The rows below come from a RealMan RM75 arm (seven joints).
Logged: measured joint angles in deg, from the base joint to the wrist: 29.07 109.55 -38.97 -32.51 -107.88 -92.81 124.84; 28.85 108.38 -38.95 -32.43 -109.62 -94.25 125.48; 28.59 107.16 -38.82 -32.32 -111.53 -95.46 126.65; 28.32 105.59 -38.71 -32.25 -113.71 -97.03 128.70; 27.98 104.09 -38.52 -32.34 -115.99 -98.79 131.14; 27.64 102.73 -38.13 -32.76 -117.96 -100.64 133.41; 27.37 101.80 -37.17 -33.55 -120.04 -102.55 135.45; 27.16 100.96 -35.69 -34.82 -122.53 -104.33 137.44; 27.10 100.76 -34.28 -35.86 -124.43 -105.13 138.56; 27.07 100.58 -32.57 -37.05 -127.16 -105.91 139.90; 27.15 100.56 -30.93 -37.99 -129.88 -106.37 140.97; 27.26 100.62 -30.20 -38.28 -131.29 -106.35 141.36; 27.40 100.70 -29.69 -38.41 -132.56 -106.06 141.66; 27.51 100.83 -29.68 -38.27 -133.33 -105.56 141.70; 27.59 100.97 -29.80 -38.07 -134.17 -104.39 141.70; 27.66 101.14 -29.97 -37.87 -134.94 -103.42 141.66; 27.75 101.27 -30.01 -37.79 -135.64 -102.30 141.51; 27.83 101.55 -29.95 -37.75 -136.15 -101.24 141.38; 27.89 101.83 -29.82 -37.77 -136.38 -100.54 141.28
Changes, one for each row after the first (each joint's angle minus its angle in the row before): -0.22 -1.17 0.02 0.08 -1.74 -1.44 0.64; -0.26 -1.22 0.13 0.11 -1.91 -1.21 1.17; -0.27 -1.57 0.11 0.07 -2.18 -1.57 2.05; -0.34 -1.50 0.19 -0.09 -2.28 -1.76 2.44; -0.34 -1.36 0.39 -0.42 -1.97 -1.85 2.27; -0.27 -0.93 0.96 -0.79 -2.08 -1.91 2.04; -0.21 -0.84 1.48 -1.27 -2.49 -1.78 1.99; -0.06 -0.20 1.41 -1.04 -1.90 -0.80 1.12; -0.03 -0.18 1.71 -1.19 -2.73 -0.78 1.34; 0.08 -0.02 1.64 -0.94 -2.72 -0.46 1.07; 0.11 0.06 0.73 -0.29 -1.41 0.02 0.39; 0.14 0.08 0.51 -0.13 -1.27 0.29 0.30; 0.11 0.13 0.01 0.14 -0.77 0.50 0.04; 0.08 0.14 -0.12 0.20 -0.84 1.17 0.00; 0.07 0.17 -0.17 0.20 -0.77 0.97 -0.04; 0.09 0.13 -0.04 0.08 -0.70 1.12 -0.15; 0.08 0.28 0.06 0.04 -0.51 1.06 -0.13; 0.06 0.28 0.13 -0.02 -0.23 0.70 -0.10
